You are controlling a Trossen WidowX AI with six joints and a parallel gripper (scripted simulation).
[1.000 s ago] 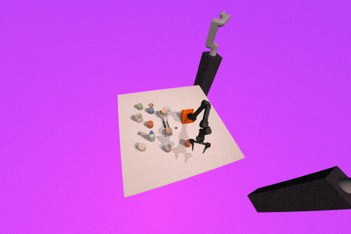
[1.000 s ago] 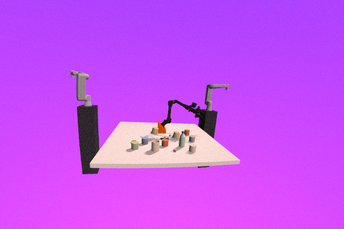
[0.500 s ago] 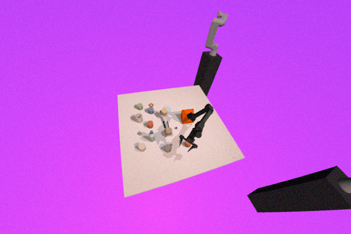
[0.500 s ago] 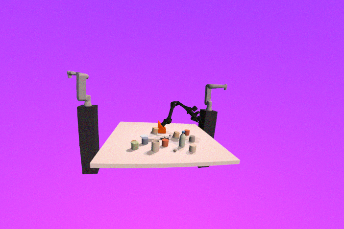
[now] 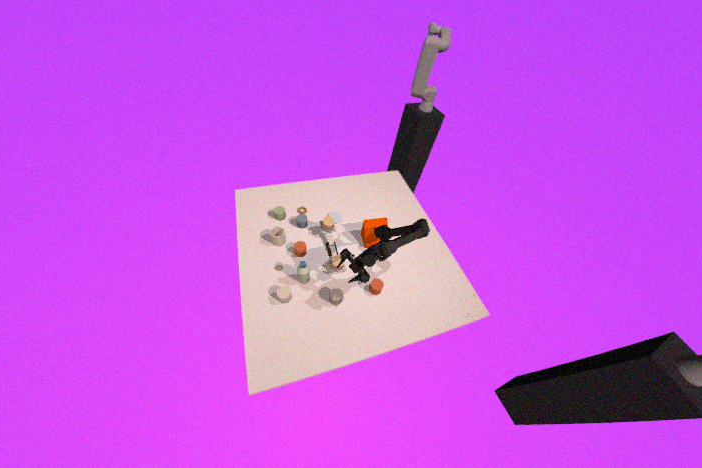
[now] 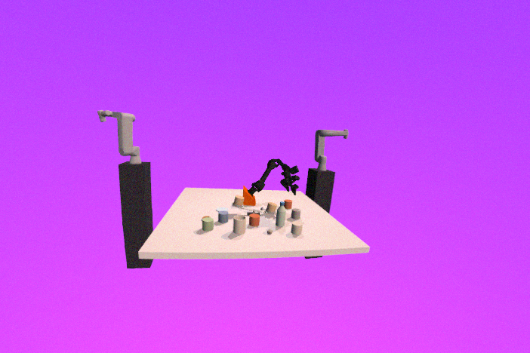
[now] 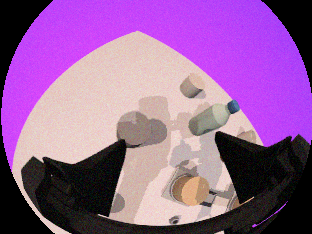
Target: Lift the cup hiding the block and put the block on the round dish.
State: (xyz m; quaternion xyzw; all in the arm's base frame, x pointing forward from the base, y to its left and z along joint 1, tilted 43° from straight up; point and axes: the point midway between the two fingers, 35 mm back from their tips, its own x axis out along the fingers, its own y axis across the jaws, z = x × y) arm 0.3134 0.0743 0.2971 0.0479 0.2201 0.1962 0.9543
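Now: gripper tip 130 mm to the left of the tan cup, 120 mm above it and 40 mm past it. From my gripper tip the other things lie so: grey balance 280 mm to the right, 150 mm below, 50 mm behind; grey cup 150 mm below, 50 mm ahead, 40 mm to the left; green bottle 160 mm ahead, 140 mm to the right, 70 mm below.
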